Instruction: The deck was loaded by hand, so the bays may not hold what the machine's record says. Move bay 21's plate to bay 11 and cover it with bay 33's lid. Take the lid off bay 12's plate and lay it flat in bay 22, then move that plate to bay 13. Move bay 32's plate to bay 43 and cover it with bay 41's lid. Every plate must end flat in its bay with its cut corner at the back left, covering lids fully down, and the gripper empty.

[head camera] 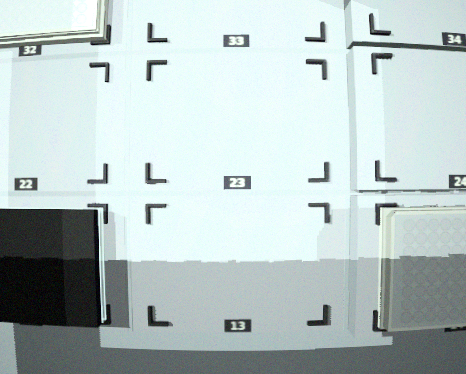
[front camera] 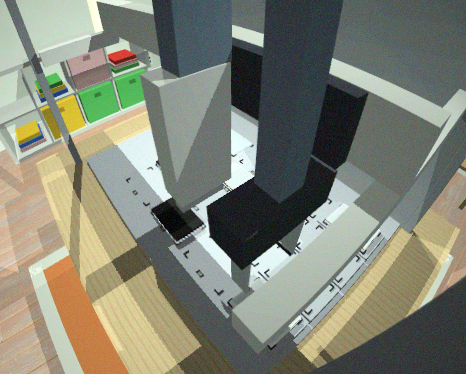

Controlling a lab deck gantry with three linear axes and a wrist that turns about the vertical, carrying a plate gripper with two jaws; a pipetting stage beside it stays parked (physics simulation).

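Frame: origin at the robot's base, x ahead, y left, z up, level; metres.
Seen in the pictures: gripper, fingertip midpoint: (front camera: pixel 263 265); robot's base, link origin: (front camera: pixel 127 180).
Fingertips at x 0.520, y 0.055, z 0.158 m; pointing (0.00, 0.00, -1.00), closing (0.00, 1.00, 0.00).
Offsets run from my fingertips to a thing's top centre. "spot": to the spot under its first point.
My gripper (front camera: pixel 265 270) is open and empty, its two jaws wide apart in the front view, above the deck to the right of bay 12; the jaws do not show in the head view. A black-topped plate {dx -0.292, dy -0.012, dz -0.141 m} (front camera: pixel 172 220) (head camera: pixel 47 267) lies in bay 12, with a thin pale rim along its right edge. The corner of a white plate {spot: dx -0.272, dy +0.174, dz -0.143 m} (head camera: pixel 45 17) shows in bay 32. Bays 13 and 23 and the visible front part of bay 33 hold nothing in the head view. Bay 22 shows bare in its visible right part. Bays 11, 21, 41 and 43 cannot be made out.
A pale plate with round wells {spot: dx +0.004, dy -0.012, dz -0.129 m} (head camera: pixel 432 270) lies in bay 14, at the right edge of the head view. The parked pipetting stage (front camera: pixel 192 135) stands left of my gripper and hides deck behind it. A long grey beam (front camera: pixel 305 280) crosses the right front of the deck.
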